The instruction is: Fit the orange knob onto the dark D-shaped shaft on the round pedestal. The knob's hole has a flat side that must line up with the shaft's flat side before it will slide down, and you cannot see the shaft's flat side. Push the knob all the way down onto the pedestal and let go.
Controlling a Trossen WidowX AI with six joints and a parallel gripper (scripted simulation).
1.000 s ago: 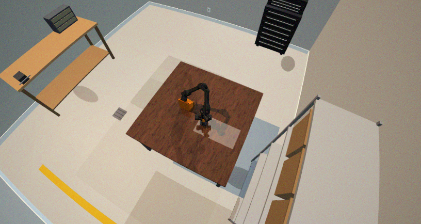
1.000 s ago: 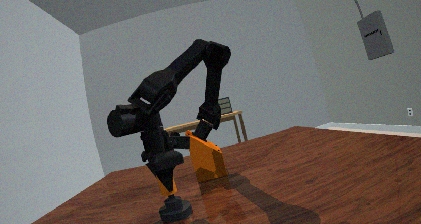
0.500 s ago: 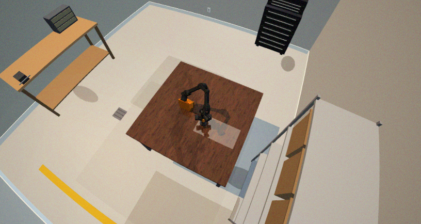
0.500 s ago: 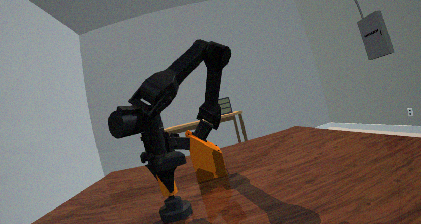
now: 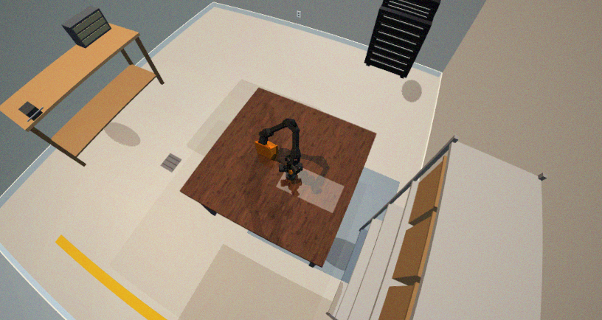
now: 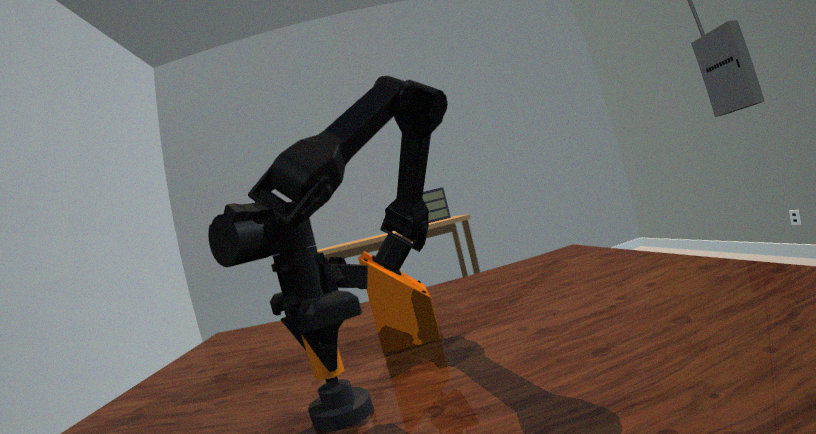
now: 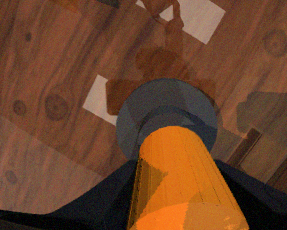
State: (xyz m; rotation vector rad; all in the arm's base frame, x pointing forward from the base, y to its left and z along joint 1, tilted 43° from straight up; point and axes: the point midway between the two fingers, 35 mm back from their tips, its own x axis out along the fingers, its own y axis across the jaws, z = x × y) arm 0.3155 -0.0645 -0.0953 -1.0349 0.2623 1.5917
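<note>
Now: gripper tip 2 cm below the orange knob. Also, from my gripper tip: dark pedestal: 4 cm below.
</note>
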